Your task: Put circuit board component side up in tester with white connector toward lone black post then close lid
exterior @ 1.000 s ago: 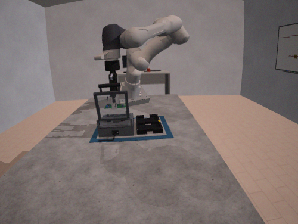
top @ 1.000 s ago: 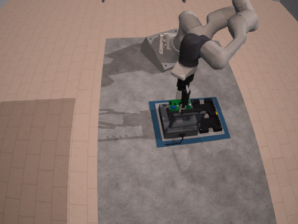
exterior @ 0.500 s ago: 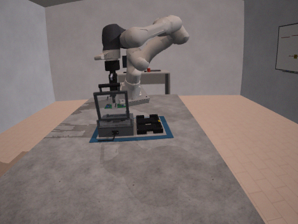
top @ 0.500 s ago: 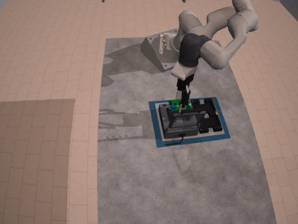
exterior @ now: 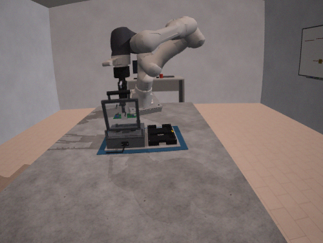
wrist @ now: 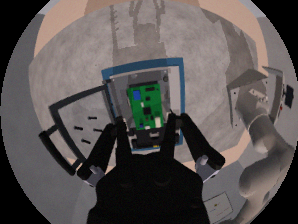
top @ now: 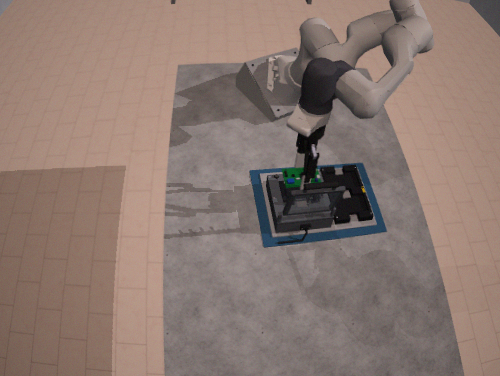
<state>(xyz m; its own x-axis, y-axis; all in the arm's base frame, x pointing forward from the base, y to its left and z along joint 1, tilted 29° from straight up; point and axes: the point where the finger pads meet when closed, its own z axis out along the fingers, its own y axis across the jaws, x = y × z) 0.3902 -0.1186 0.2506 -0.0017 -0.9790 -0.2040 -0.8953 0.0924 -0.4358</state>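
Now: hand 8 cm above the tester bed, 1 cm to the right of it and 1 cm short of it. Also, from my hand: green circuit board (2 cm below); framed clear lid (13 cm ahead, 3 cm above).
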